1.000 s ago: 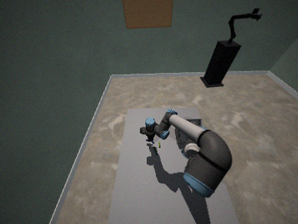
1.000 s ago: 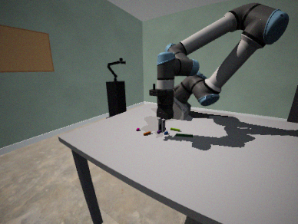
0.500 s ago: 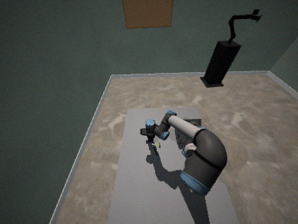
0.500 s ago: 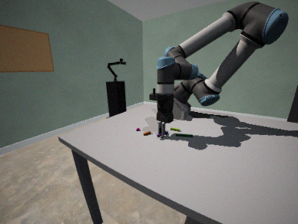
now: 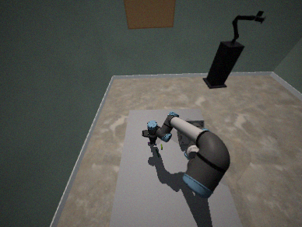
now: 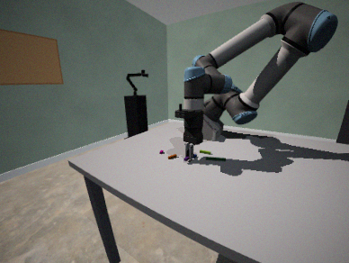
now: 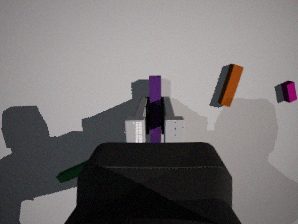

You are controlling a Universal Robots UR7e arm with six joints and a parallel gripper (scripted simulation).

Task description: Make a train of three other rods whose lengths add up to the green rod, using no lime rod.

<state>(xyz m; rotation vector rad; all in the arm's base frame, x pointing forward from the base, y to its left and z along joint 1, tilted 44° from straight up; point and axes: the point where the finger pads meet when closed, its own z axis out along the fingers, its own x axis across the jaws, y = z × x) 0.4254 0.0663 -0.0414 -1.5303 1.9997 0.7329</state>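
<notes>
Now: hand 10 mm above the purple rod. From my hand the other things lie so: lime rod: 100 mm behind, 40 mm to the left, 30 mm below; then green rod: 50 mm behind, 100 mm to the left, 30 mm below; then orange rod: 80 mm to the right, 30 mm below.
</notes>
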